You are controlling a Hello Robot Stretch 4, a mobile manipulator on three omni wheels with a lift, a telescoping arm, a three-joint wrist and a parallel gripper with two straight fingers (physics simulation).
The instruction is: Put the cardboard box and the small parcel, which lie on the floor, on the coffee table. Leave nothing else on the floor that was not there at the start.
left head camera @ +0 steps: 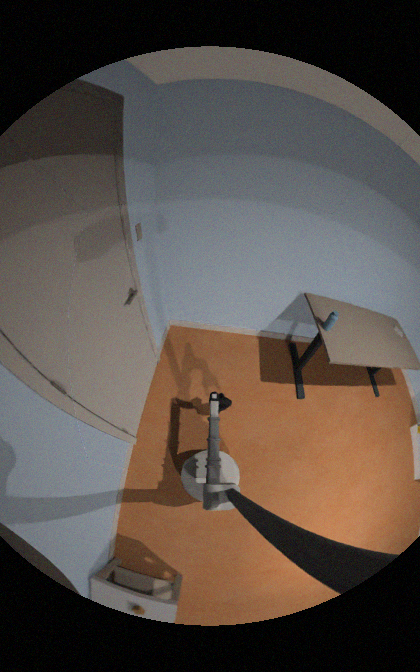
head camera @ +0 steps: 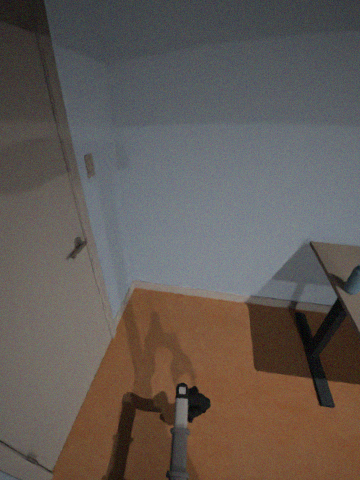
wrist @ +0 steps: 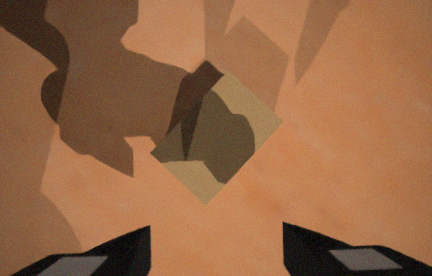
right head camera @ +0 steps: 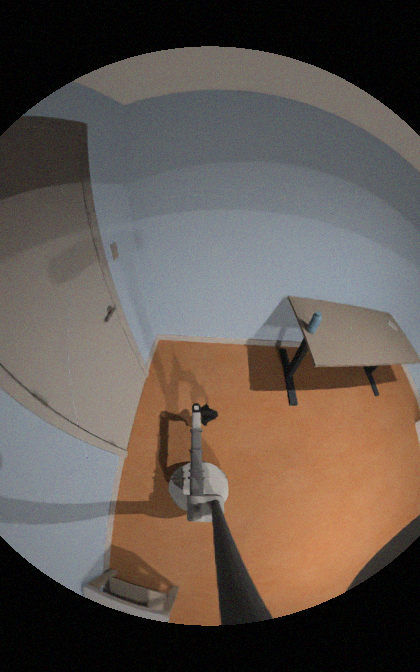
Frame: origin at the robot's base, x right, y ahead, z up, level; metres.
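Seen in the pictures: gripper, between the fingertips: (wrist: 217,244).
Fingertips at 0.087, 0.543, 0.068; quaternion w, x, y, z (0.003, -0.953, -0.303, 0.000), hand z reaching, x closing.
Observation:
A point is followed by its place in that frame, as x, y, z.
A tan, square-topped box (wrist: 245,100) @(0.052, 0.636, 0.023) lies on the floor in the wrist view, turned cornerwise and partly in shadow. I cannot tell if it is the small parcel or the cardboard box. My gripper (head camera: 199,404) (left head camera: 223,402) (right head camera: 208,414) @(0.087, 0.543, 0.068) (wrist: 217,244) @(0.087, 0.543, 0.068) is open and empty above the floor. In the wrist view the box shows beyond the fingertips, roughly centred between them, with no finger touching it. The second task object is not seen. A table (head camera: 340,260) @(0.928, 1.191, 0.693) (left head camera: 365,345) (right head camera: 350,345) @(1.170, 0.767, 0.693) with a brown top and black legs stands at the right; I cannot tell if it is the coffee table.
A blue bottle (head camera: 354,281) @(0.819, 0.915, 0.776) (left head camera: 330,321) (right head camera: 314,323) @(0.828, 0.907, 0.786) stands on the table. A door (head camera: 35,280) @(-0.582, 0.664, 0.918) (left head camera: 60,300) (right head camera: 45,300) @(-0.590, 0.580, 1.248) is at the left. An open-topped drawer unit (left head camera: 132,606) (right head camera: 125,606) stands at the lower left. A white furniture edge (left head camera: 416,452) shows at the right.

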